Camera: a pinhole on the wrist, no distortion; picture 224 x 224 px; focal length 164.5 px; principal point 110.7 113.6 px. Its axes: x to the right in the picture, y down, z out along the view. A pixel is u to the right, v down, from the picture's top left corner.
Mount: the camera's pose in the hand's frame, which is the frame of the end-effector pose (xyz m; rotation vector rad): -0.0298 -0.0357 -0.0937 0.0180 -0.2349 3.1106
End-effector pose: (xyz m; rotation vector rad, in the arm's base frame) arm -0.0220 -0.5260 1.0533 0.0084 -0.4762 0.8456
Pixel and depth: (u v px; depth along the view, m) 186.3 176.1 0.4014
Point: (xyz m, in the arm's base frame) -0.0812 -0.8965 1.2625
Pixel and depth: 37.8 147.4 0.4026
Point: 0.0778 -0.5956 1.4065
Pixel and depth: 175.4 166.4 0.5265
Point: -0.1173 -0.9588 1.3686
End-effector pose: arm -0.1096 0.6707 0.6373 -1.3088 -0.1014 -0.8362
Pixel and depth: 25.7 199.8 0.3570
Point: -0.0777 0.7914 1.0085
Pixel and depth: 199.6 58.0 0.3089
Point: -0.1438 0.9645 0.5884
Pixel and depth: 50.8 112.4 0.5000
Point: 0.0881 0.9417 0.9263
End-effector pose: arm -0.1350 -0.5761 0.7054 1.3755 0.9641 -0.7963
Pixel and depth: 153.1 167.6 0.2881
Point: -0.3167 -0.7720 0.7178
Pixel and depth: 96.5 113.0 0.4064
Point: -0.1901 -0.8874 0.6413
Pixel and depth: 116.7 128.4 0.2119
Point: -0.2177 -0.6968 0.6958
